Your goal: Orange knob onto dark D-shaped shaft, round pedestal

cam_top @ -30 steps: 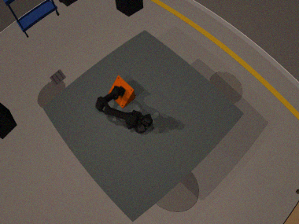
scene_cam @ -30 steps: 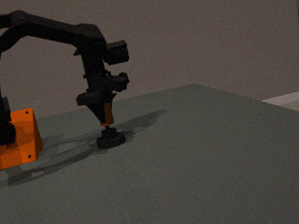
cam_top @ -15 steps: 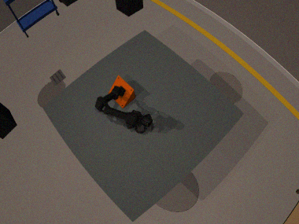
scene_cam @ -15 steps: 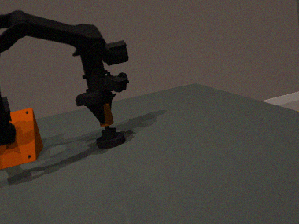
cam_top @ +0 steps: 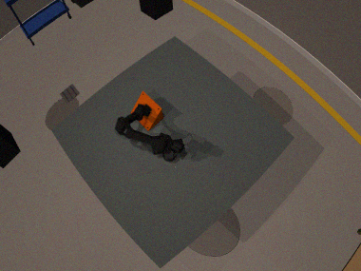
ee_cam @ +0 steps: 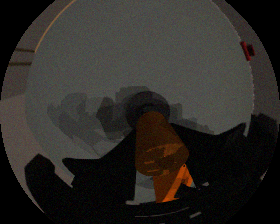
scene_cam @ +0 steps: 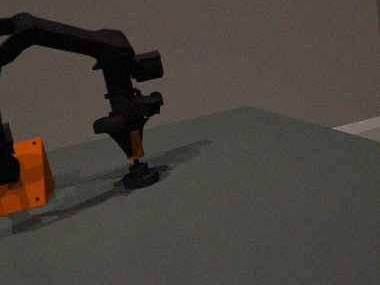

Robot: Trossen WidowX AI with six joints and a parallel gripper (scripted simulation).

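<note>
Right now the knob is 2 cm above my gripper tip. Also, from my gripper tip: dark pedestal (4 cm below).
</note>
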